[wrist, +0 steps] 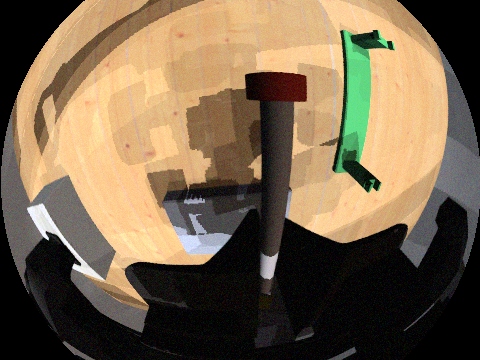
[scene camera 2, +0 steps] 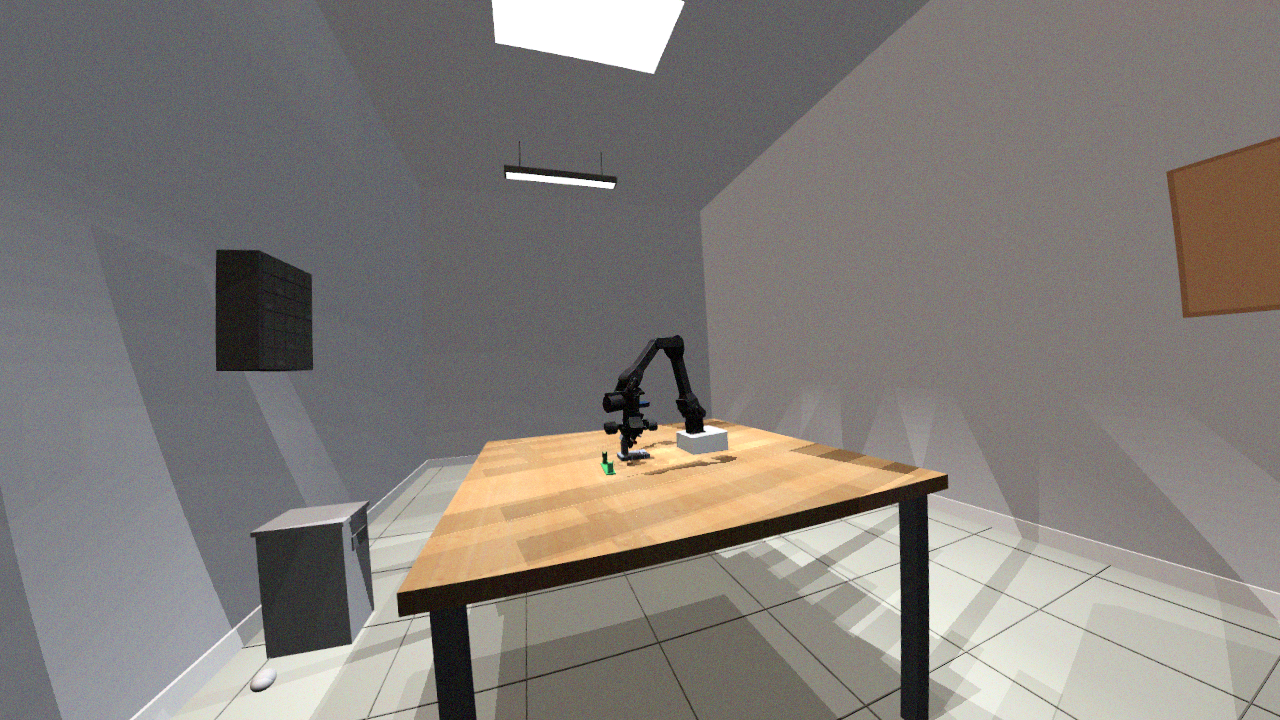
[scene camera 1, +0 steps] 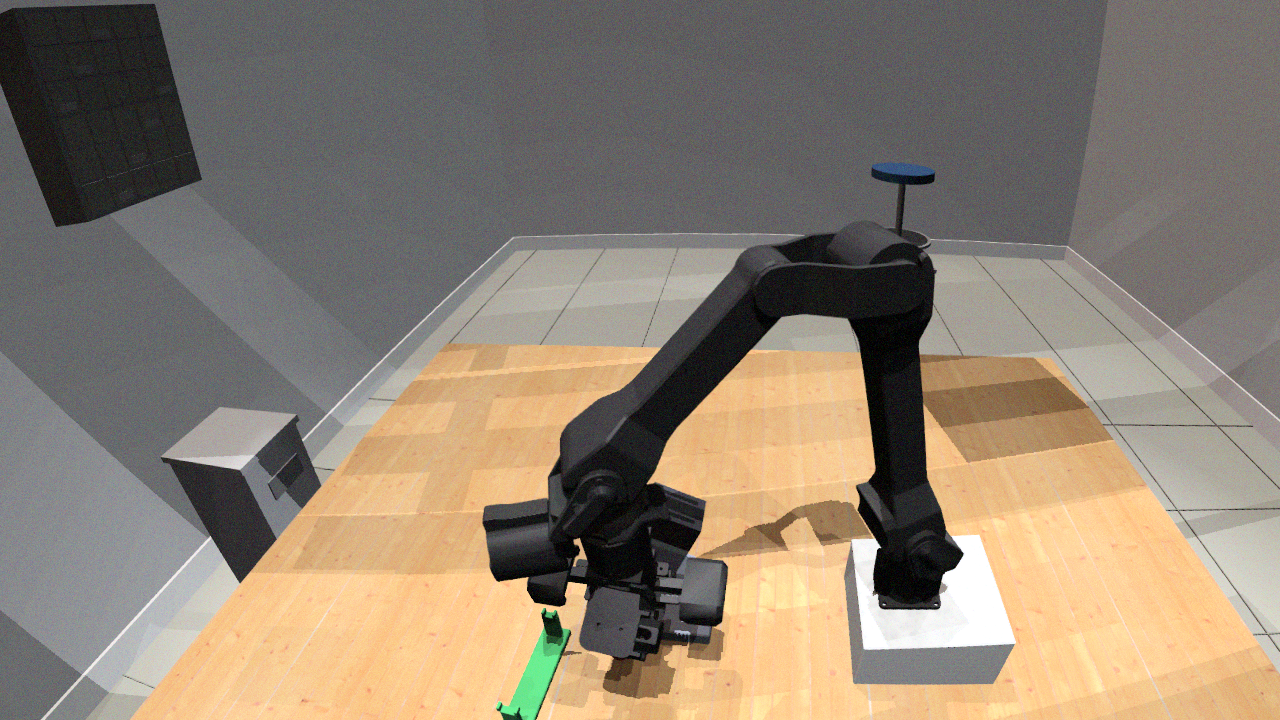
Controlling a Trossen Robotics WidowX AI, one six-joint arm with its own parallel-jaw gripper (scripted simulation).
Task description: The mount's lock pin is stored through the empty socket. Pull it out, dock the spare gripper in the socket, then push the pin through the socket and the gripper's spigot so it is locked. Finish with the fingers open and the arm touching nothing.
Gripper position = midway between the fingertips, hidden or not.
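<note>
A spare gripper (scene camera 1: 672, 541) is visible, along with a green cradle (wrist: 357, 70) and a grey mount (scene camera 1: 674, 629) and (wrist: 204, 219). A lock pin (wrist: 277, 92) is carried by the gripper (scene camera 1: 636, 617), (wrist: 258, 215) and (scene camera 2: 630, 447).
</note>
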